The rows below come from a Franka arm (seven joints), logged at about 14 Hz.
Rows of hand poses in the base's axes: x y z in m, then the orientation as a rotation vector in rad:
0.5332, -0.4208, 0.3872, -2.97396, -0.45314, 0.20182
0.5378, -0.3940, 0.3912, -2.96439, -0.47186, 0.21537
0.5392, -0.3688, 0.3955, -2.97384, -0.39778, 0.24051
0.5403, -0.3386, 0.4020, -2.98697, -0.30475, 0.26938
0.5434, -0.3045, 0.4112, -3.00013, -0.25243, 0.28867
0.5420, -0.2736, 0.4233, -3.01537, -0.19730, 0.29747
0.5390, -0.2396, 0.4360, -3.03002, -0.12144, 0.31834
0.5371, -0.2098, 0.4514, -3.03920, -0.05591, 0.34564
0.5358, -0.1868, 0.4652, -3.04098, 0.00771, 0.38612
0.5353, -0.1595, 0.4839, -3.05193, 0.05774, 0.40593
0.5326, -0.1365, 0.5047, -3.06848, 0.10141, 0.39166
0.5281, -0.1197, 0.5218, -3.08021, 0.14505, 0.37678
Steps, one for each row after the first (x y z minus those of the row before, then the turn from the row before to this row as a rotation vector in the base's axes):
0.0046, 0.0268, 0.0040, 0.00519, 0.00929, 0.01338
0.0014, 0.0252, 0.0043, -0.00702, 0.01910, -0.04813
0.0011, 0.0302, 0.0065, -0.01234, 0.02163, -0.06027
0.0031, 0.0341, 0.0092, -0.01441, 0.01304, -0.03337
-0.0014, 0.0309, 0.0121, -0.01586, 0.00594, -0.03532
-0.0030, 0.0340, 0.0127, -0.01843, 0.01444, -0.04800
-0.0019, 0.0298, 0.0154, -0.01527, 0.01866, -0.04088
-0.0013, 0.0230, 0.0138, -0.01111, 0.02767, -0.03944
-0.0005, 0.0273, 0.0187, -0.01782, 0.01313, -0.02998
-0.0027, 0.0230, 0.0208, -0.01946, -0.00938, -0.02601
-0.0045, 0.0168, 0.0171, -0.01529, -0.00942, -0.02638

